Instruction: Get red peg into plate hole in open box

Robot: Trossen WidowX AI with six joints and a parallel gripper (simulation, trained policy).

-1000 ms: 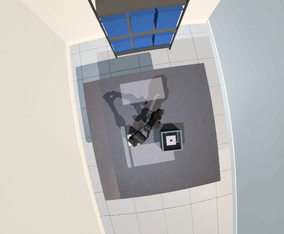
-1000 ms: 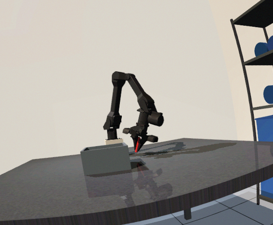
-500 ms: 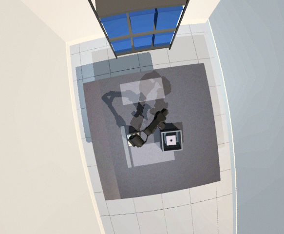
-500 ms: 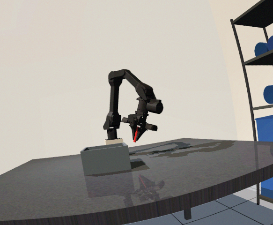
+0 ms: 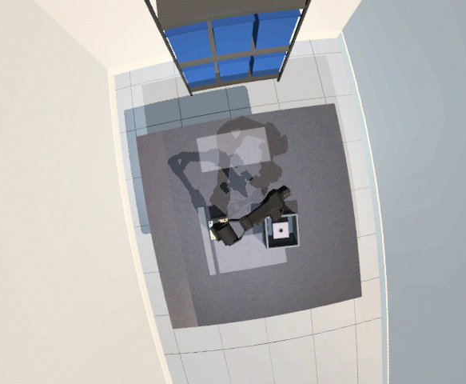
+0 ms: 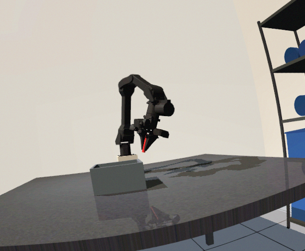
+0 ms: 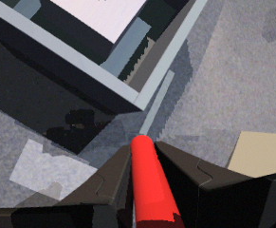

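The plate lies 12 cm to the right of my gripper tip, 10 cm ahead of it and 8 cm below it. Round my gripper tip: red peg 3 cm above, 1 cm to the left; grey box 12 cm to the right, 10 cm below, 10 cm ahead.
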